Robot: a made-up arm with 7 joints.
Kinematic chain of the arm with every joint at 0, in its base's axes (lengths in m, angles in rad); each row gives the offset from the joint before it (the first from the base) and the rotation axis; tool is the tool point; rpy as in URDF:
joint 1: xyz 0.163 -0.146 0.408 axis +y
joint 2: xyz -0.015 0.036 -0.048 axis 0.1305 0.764 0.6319
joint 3: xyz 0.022 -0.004 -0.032 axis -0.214 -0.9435 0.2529
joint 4: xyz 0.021 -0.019 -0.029 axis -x
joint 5: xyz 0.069 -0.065 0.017 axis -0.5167 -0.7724 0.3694
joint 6: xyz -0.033 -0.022 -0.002 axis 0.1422 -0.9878 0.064
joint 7: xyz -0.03 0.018 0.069 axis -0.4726 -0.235 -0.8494
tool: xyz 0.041 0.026 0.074 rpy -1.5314 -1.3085 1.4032
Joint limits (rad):
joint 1: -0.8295..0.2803
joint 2: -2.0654..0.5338
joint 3: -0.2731..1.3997
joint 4: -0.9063..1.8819
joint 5: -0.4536..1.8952
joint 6: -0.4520..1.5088
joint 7: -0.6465..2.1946
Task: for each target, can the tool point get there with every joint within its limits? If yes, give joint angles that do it. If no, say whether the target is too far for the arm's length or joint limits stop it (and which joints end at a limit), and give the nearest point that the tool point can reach.
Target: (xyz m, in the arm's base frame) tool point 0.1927 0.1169 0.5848
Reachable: no: joint limits stop it (at a limit: joint 1, joint 4, joint 5, joint 6, joint 7) | nearest point 0.2029 0.0302 0.5073 | short by 0.117 m
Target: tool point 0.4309 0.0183 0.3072
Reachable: no: joint limits stop it (at a limit: joint 3, joint 4, joint 5, joint 6) | nearest point 0.3612 0.0014 0.3334 | short by 0.076 m
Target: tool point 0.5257 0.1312 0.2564
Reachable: no: too far | nearest point 0.3450 0.0452 0.3319 | short by 0.214 m
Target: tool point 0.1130 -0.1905 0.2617
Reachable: yes | joints 0.0257 -1.8520 1.2486 0.4825 0.3899 1.1848 -0.3846
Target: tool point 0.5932 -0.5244 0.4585
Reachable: no: too far | nearest point 0.4055 -0.3320 0.4154 | short by 0.272 m
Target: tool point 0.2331 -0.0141 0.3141
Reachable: yes | joints -0.4486 -0.7749 1.0478 1.4002 -0.1414 0.7516 0.0392
